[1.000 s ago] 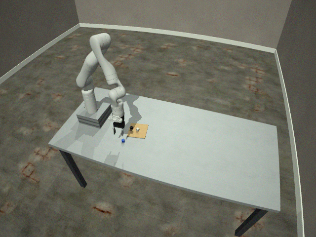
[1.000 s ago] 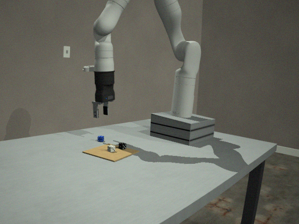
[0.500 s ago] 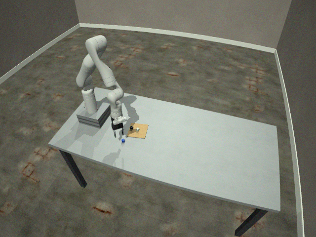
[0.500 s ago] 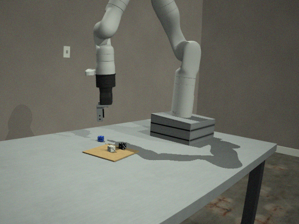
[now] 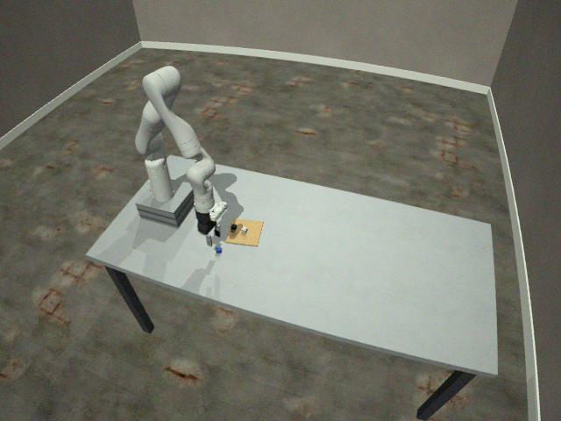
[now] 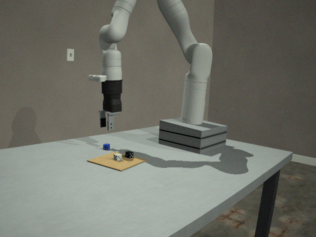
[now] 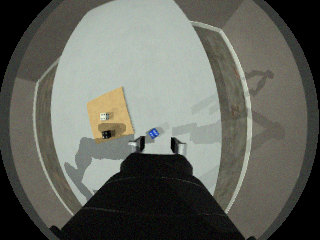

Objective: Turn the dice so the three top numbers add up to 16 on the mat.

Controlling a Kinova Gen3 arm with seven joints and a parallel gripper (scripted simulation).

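My hand is 9 cm above the blue die, 1 cm to the right of it and 1 cm short of it. Also, from my hand: tan mat: 14 cm to the left, 9 cm below, 7 cm ahead; then white die: 14 cm to the left, 8 cm below, 7 cm ahead; then black die: 14 cm to the left, 8 cm below, 2 cm ahead.
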